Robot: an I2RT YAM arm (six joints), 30 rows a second.
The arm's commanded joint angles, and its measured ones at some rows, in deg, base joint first. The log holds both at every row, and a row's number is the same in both.
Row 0, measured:
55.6, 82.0, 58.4, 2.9, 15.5, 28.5
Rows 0 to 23, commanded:
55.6, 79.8, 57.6, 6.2, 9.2, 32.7
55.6, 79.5, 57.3, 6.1, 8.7, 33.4
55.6, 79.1, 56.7, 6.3, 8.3, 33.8
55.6, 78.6, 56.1, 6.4, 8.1, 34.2
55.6, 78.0, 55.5, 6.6, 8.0, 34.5
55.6, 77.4, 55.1, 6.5, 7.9, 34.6
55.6, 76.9, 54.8, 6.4, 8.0, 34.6
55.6, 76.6, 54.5, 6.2, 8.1, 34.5
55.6, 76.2, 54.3, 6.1, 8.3, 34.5
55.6, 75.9, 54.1, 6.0, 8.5, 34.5
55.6, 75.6, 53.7, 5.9, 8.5, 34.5
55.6, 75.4, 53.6, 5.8, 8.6, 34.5
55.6, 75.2, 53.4, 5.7, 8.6, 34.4
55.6, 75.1, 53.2, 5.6, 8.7, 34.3
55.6, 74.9, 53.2, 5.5, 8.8, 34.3
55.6, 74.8, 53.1, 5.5, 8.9, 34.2
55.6, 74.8, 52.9, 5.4, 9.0, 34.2
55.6, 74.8, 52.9, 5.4, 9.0, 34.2
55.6, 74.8, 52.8, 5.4, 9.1, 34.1
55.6, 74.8, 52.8, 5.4, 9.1, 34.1
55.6, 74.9, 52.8, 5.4, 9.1, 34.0
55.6, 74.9, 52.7, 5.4, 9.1, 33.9
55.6, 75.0, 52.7, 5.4, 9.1, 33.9
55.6, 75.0, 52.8, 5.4, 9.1, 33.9
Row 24, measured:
55.6, 76.3, 53.4, 3.5, 8.8, 34.2
